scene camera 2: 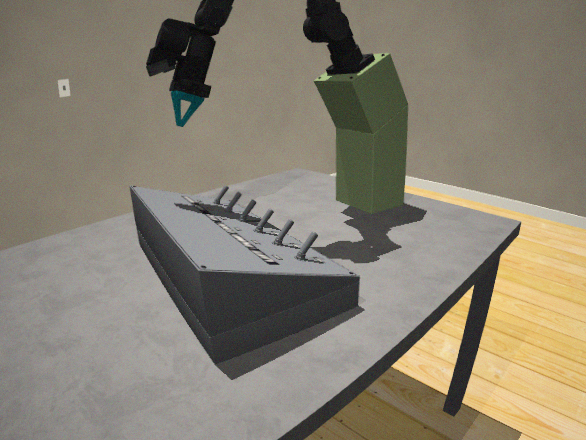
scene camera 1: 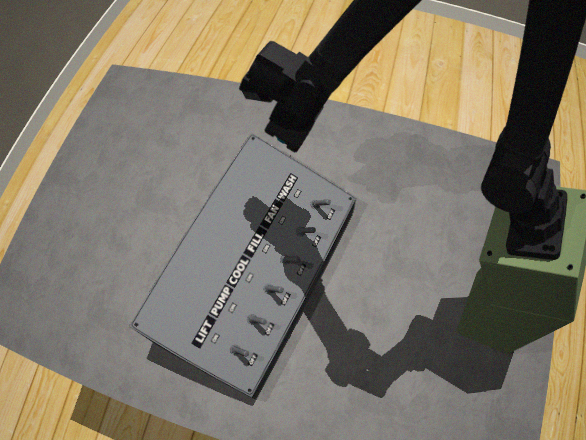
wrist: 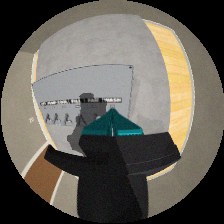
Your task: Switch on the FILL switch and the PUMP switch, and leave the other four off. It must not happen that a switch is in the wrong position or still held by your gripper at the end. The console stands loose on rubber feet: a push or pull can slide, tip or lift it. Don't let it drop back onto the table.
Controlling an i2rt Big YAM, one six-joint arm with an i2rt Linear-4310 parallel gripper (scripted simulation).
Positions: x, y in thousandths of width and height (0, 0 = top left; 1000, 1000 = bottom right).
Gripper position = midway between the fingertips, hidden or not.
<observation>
The gripper shows in scene camera 2 (306, 288), in scene camera 1 (480, 319) and in the wrist view (502, 498).
</observation>
